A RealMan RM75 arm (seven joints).
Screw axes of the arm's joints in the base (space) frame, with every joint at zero. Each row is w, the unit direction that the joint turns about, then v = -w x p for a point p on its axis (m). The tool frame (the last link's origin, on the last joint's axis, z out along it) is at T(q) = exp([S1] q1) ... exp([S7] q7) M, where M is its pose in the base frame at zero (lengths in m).
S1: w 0 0 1 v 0 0 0
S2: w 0 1 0 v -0.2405 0 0
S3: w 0 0 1 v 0 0 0
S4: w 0 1 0 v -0.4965 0 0
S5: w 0 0 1 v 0 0 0
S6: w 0 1 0 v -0.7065 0 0
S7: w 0 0 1 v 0 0 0
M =
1 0 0 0
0 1 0 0
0 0 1 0.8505
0 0 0 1
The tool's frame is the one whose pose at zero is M.
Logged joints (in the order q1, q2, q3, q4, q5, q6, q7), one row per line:
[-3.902, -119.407, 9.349, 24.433, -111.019, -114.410, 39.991]
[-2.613, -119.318, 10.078, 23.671, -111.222, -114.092, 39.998]
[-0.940, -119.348, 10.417, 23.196, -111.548, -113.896, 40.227]
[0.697, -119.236, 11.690, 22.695, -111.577, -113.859, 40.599]
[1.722, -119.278, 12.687, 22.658, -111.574, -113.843, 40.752]
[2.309, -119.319, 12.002, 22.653, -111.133, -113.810, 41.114]
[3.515, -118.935, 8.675, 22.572, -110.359, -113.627, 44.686]
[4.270, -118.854, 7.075, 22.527, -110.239, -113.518, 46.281]
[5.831, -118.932, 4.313, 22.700, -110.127, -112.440, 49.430]
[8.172, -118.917, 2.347, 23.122, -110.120, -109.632, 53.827]
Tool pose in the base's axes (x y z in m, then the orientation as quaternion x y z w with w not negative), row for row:
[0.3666, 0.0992, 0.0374, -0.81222, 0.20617, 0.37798, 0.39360]
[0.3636, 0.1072, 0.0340, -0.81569, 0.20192, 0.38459, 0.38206]
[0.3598, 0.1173, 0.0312, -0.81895, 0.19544, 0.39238, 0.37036]
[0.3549, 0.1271, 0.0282, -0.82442, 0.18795, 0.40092, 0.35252]
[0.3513, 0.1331, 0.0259, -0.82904, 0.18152, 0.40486, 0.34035]
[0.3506, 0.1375, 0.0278, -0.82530, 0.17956, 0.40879, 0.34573]
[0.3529, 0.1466, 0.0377, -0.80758, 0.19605, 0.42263, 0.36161]
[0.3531, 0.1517, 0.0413, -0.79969, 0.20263, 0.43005, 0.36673]
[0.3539, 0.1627, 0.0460, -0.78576, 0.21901, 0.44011, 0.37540]
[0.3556, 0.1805, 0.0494, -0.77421, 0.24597, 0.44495, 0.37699]
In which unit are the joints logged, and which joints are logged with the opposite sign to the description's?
The joints are logged in degrees. Opposite sign: q2, q3, q4.
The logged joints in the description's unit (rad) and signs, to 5 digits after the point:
[-0.06810, 2.08405, -0.16317, -0.42644, -1.93765, -1.99683, 0.69797]
[-0.04561, 2.08249, -0.17589, -0.41314, -1.94119, -1.99128, 0.69810]
[-0.01641, 2.08302, -0.18181, -0.40485, -1.94688, -1.98786, 0.70209]
[0.01216, 2.08106, -0.20403, -0.39610, -1.94739, -1.98721, 0.70859]
[0.03005, 2.08179, -0.22143, -0.39546, -1.94733, -1.98694, 0.71126]
[0.04030, 2.08251, -0.20947, -0.39537, -1.93964, -1.98636, 0.71757]
[0.06135, 2.07581, -0.15141, -0.39396, -1.92613, -1.98317, 0.77992]
[0.07453, 2.07439, -0.12348, -0.39317, -1.92403, -1.98126, 0.80776]
[0.10177, 2.07575, -0.07528, -0.39619, -1.92208, -1.96245, 0.86272]
[0.14263, 2.07549, -0.04096, -0.40356, -1.92196, -1.91344, 0.93946]

